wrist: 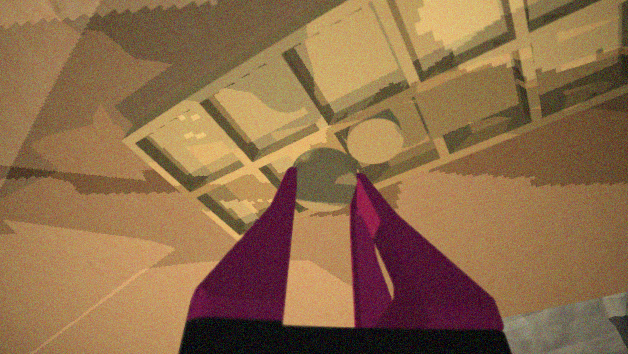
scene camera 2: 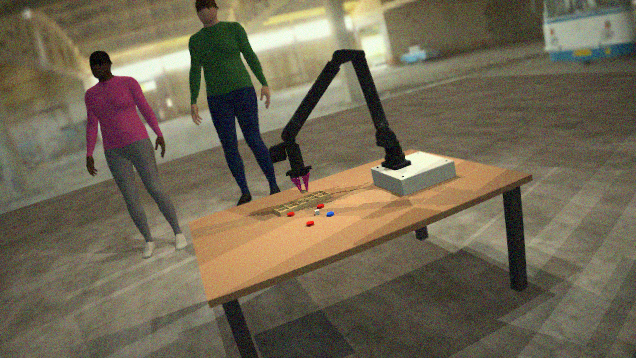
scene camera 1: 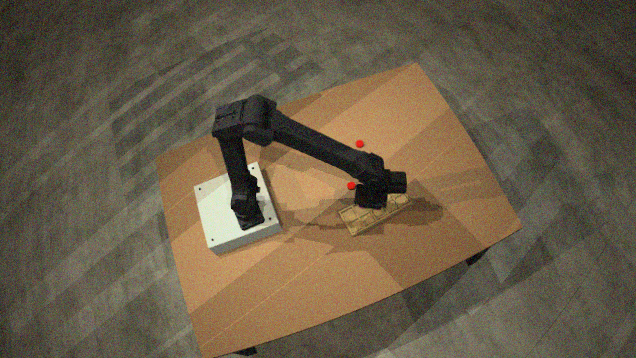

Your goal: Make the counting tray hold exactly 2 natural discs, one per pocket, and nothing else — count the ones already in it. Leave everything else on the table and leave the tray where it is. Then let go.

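Observation:
The tan counting tray (scene camera 1: 350, 214) (scene camera 2: 280, 211) (wrist: 157, 167) has two rows of pockets. A pale natural disc (wrist: 375, 141) lies in one pocket of the row nearer the fingers in the wrist view. My gripper (scene camera 2: 304, 190) (wrist: 324, 180) is shut on another natural disc (wrist: 327, 176), which looks grey-green in shade. It holds this disc above the tray, in front of the pocket beside the occupied one in the wrist view. In scene camera 1 the fingers and both natural discs are hidden by the wrist.
Red discs (scene camera 1: 360, 144) (scene camera 1: 351, 185) (scene camera 2: 291, 214) (scene camera 2: 320, 206) (scene camera 2: 310, 223), a blue disc (scene camera 2: 330, 214) and a small white block (scene camera 2: 316, 212) lie beside the tray. The white base box (scene camera 1: 215, 215) (scene camera 2: 425, 173) carries the arm. Two people (scene camera 2: 120, 115) (scene camera 2: 220, 60) stand beyond the table.

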